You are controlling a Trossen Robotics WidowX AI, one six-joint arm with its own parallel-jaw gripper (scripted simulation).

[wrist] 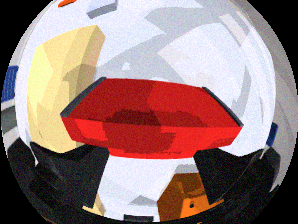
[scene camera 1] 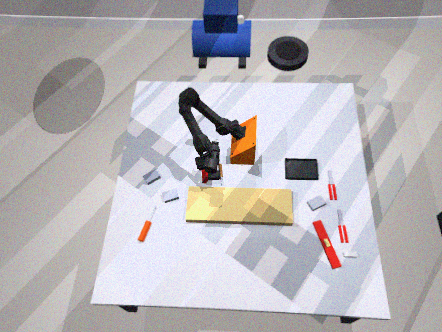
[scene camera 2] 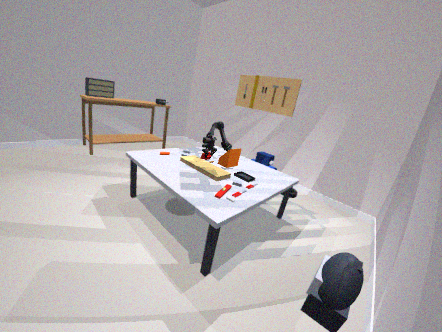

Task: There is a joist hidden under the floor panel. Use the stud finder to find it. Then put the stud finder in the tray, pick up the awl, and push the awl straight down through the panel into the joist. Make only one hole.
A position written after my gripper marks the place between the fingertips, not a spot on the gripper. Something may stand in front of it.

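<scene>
Red stud finder [wrist: 148, 119] visible; my gripper [wrist: 153, 140] too.
</scene>
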